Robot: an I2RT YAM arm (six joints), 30 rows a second.
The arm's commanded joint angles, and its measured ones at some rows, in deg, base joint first. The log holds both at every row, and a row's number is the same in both.
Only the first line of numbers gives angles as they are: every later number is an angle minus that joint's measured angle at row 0.
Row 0, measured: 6.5, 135.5, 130.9, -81.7, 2.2, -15.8
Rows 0 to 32, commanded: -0.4, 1.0, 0.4, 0.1, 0.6, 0.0; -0.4, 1.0, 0.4, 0.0, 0.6, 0.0; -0.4, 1.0, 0.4, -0.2, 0.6, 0.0; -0.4, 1.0, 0.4, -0.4, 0.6, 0.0; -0.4, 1.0, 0.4, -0.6, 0.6, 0.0; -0.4, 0.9, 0.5, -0.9, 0.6, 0.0; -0.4, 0.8, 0.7, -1.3, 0.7, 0.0; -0.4, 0.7, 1.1, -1.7, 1.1, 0.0; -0.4, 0.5, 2.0, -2.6, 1.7, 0.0; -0.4, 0.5, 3.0, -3.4, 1.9, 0.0; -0.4, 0.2, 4.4, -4.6, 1.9, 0.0; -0.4, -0.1, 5.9, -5.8, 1.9, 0.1; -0.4, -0.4, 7.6, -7.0, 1.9, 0.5; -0.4, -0.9, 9.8, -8.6, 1.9, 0.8; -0.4, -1.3, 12.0, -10.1, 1.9, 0.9; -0.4, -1.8, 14.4, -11.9, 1.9, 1.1; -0.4, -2.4, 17.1, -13.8, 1.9, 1.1; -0.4, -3.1, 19.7, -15.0, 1.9, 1.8; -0.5, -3.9, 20.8, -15.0, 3.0, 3.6; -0.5, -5.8, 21.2, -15.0, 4.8, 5.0; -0.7, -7.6, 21.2, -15.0, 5.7, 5.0; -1.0, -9.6, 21.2, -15.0, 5.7, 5.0; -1.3, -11.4, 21.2, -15.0, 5.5, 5.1; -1.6, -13.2, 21.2, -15.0, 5.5, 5.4; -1.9, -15.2, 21.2, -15.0, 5.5, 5.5; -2.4, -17.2, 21.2, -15.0, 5.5, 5.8; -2.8, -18.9, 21.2, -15.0, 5.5, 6.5; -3.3, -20.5, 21.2, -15.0, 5.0, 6.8; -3.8, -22.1, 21.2, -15.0, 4.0, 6.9; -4.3, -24.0, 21.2, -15.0, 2.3, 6.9; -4.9, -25.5, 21.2, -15.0, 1.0, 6.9; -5.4, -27.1, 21.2, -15.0, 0.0, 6.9; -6.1, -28.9, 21.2, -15.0, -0.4, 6.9
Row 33, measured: -5.0, -24.3, 20.2, -14.8, 2.4, 5.6
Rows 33 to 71, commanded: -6.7, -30.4, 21.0, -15.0, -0.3, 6.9; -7.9, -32.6, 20.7, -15.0, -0.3, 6.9; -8.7, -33.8, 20.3, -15.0, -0.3, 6.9; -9.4, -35.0, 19.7, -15.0, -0.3, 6.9; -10.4, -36.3, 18.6, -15.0, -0.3, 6.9; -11.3, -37.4, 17.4, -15.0, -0.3, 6.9; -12.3, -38.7, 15.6, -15.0, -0.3, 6.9; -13.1, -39.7, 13.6, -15.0, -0.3, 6.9; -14.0, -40.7, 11.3, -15.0, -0.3, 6.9; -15.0, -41.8, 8.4, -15.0, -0.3, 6.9; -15.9, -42.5, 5.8, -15.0, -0.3, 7.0; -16.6, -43.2, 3.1, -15.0, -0.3, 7.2; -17.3, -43.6, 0.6, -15.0, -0.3, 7.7; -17.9, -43.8, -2.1, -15.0, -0.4, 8.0; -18.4, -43.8, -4.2, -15.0, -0.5, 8.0; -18.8, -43.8, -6.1, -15.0, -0.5, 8.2; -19.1, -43.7, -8.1, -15.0, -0.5, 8.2; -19.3, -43.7, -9.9, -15.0, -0.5, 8.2; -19.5, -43.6, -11.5, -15.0, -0.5, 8.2; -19.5, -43.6, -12.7, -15.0, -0.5, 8.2; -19.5, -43.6, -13.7, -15.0, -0.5, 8.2; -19.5, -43.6, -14.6, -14.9, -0.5, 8.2; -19.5, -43.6, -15.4, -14.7, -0.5, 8.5; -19.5, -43.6, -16.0, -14.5, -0.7, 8.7; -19.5, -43.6, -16.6, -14.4, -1.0, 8.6; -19.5, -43.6, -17.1, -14.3, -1.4, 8.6; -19.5, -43.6, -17.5, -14.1, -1.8, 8.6; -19.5, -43.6, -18.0, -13.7, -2.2, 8.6; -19.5, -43.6, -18.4, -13.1, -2.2, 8.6; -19.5, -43.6, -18.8, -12.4, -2.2, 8.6; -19.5, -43.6, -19.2, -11.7, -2.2, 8.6; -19.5, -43.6, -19.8, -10.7, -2.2, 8.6; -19.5, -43.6, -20.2, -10.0, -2.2, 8.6; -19.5, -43.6, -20.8, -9.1, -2.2, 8.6; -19.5, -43.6, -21.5, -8.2, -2.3, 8.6; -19.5, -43.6, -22.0, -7.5, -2.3, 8.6; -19.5, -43.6, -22.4, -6.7, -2.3, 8.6; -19.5, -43.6, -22.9, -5.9, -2.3, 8.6; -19.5, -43.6, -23.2, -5.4, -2.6, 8.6
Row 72, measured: -19.3, -43.1, -22.1, -6.6, -1.6, 7.9
